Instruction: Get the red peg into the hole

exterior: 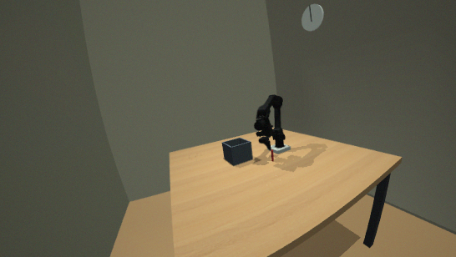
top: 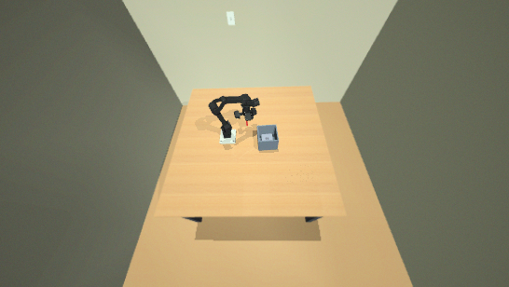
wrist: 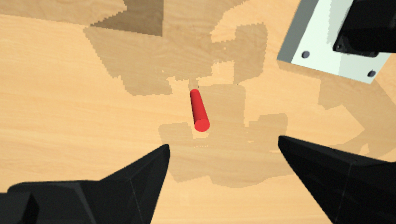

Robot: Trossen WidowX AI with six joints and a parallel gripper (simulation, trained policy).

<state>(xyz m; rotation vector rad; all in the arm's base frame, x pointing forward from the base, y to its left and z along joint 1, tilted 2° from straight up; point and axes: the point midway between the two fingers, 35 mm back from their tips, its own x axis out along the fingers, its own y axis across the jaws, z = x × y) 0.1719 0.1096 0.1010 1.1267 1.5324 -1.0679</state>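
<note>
Right now the red peg is 20 mm ahead of my gripper tip, 10 mm to the right of it and 60 mm below it. From my gripper tip the other things lie so: pale plate 170 mm ahead, 210 mm to the right, 50 mm below.
</note>
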